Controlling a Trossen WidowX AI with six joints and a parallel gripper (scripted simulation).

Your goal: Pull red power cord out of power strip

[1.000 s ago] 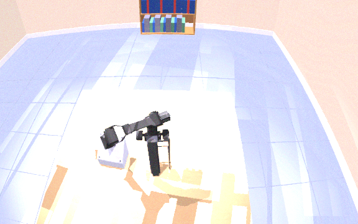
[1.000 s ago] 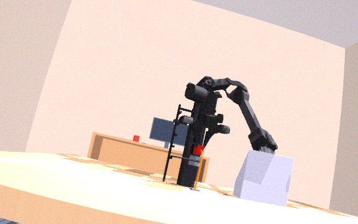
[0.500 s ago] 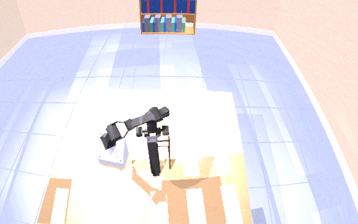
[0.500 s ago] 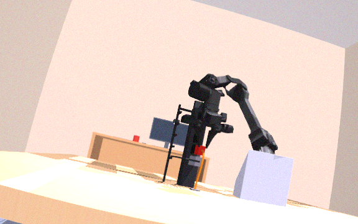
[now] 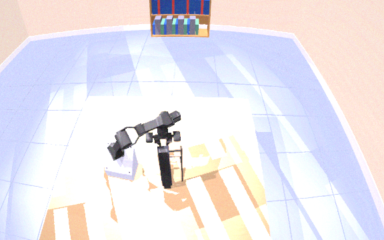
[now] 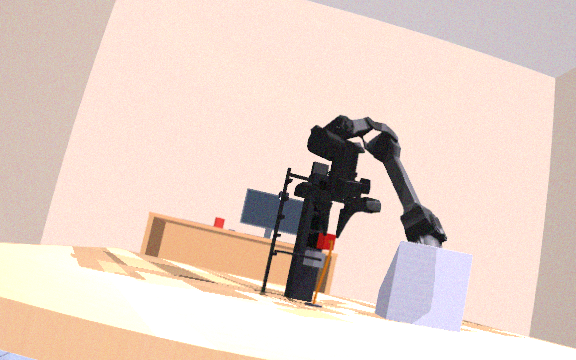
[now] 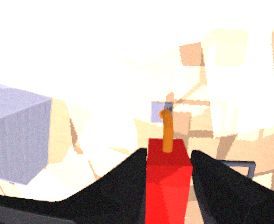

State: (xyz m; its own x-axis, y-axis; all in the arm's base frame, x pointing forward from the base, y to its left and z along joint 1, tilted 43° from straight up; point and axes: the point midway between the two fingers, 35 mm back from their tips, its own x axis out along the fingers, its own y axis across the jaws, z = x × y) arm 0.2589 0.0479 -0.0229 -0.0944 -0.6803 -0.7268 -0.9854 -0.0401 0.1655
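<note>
Right now the red plug is 10 mm ahead of my gripper tip and 40 mm to the right of it.
</note>
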